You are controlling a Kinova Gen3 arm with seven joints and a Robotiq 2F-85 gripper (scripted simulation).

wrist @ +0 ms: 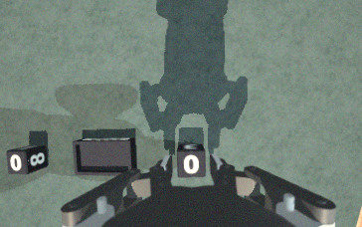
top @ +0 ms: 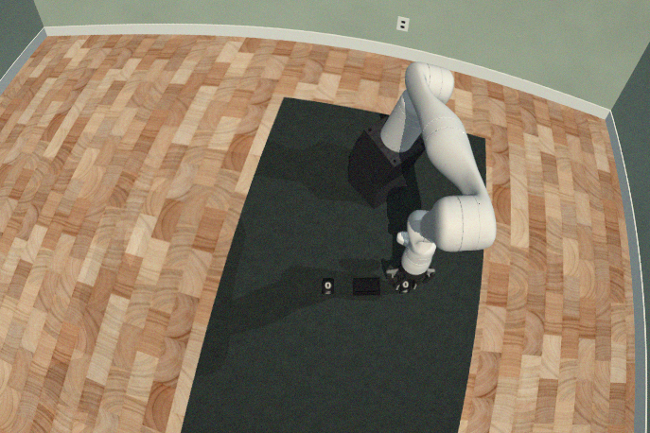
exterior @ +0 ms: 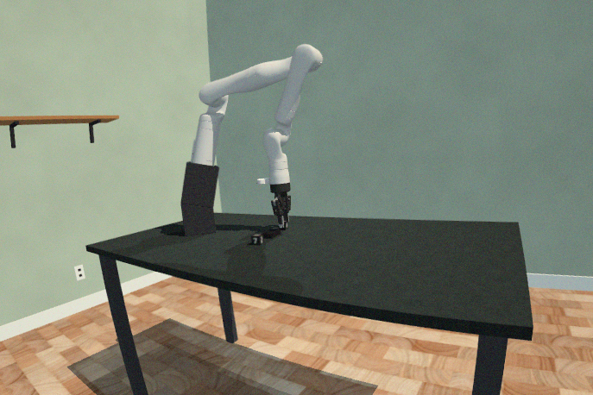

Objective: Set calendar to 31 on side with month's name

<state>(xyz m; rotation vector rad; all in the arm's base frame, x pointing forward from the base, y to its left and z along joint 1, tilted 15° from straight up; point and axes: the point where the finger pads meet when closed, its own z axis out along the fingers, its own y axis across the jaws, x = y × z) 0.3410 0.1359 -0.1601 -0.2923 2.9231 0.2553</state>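
Now: hand 110 mm to the left of the black calendar tray, 30 mm above it and 20 mm short of it.
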